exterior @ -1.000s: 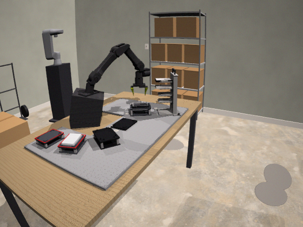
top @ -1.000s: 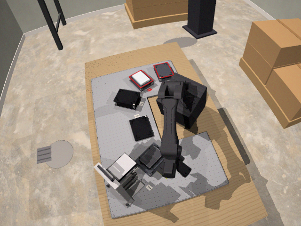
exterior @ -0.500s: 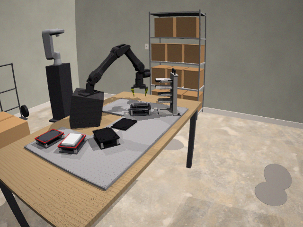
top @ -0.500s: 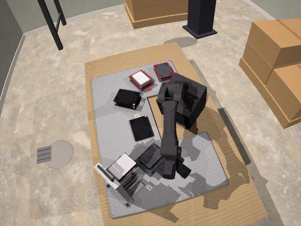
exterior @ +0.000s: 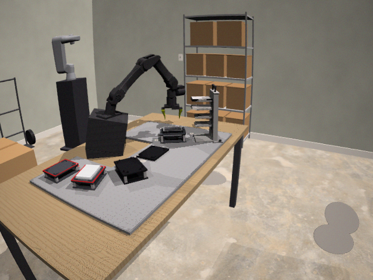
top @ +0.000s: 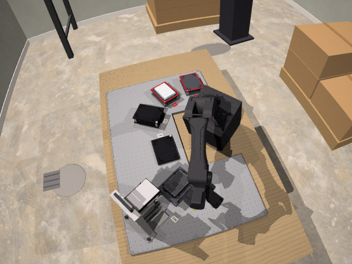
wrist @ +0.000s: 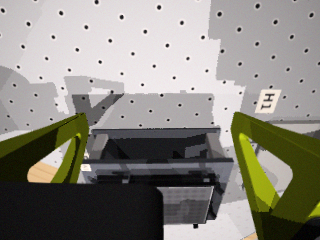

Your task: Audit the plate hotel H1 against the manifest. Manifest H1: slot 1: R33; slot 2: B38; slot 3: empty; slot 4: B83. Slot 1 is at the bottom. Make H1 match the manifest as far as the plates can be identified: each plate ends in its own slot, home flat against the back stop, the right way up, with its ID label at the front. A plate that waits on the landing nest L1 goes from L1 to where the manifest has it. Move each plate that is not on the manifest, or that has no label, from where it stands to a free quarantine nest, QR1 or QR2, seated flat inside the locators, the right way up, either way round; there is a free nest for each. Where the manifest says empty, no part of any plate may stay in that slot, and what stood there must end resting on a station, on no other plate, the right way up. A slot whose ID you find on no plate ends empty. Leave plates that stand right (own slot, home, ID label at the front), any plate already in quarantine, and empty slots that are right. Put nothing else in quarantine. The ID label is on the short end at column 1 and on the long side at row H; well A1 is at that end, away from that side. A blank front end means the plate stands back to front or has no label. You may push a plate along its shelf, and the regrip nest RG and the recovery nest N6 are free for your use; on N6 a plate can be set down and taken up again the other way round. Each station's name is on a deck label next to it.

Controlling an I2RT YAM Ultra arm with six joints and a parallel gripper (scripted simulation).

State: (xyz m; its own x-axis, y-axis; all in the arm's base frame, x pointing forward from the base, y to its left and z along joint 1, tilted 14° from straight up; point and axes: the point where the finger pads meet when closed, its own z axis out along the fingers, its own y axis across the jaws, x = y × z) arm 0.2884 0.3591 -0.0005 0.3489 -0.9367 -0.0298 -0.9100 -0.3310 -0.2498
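Now: the dark well plate 50 mm ahead of my hand, 130 mm to the right of it and 40 mm below it. From my hand the other things lie so: RG deck label 50 mm behind, 170 mm to the right, 110 mm below; then H1 deck label 140 mm ahead, 10 mm to the left, 110 mm below; then regrip nest 50 mm ahead, 130 mm to the right, 50 mm below.
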